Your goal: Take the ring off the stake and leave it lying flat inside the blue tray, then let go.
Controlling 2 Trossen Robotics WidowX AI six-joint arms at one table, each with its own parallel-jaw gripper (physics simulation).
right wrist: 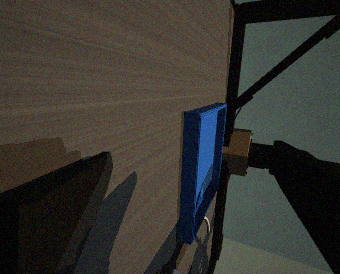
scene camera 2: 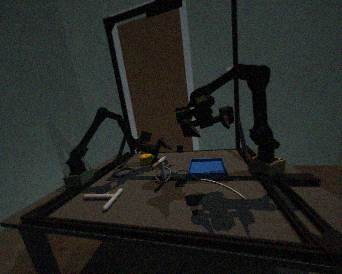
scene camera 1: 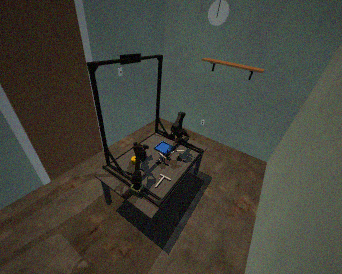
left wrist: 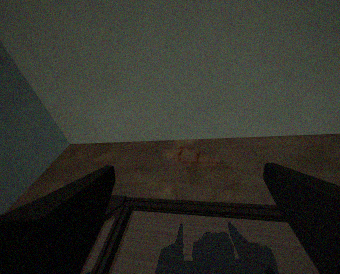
Labels:
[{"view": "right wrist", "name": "my right gripper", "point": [190,157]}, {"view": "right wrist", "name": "blue tray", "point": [203,134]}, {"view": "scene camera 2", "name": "my left gripper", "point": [214,131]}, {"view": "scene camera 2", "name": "blue tray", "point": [213,167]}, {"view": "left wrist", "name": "my left gripper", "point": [188,171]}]

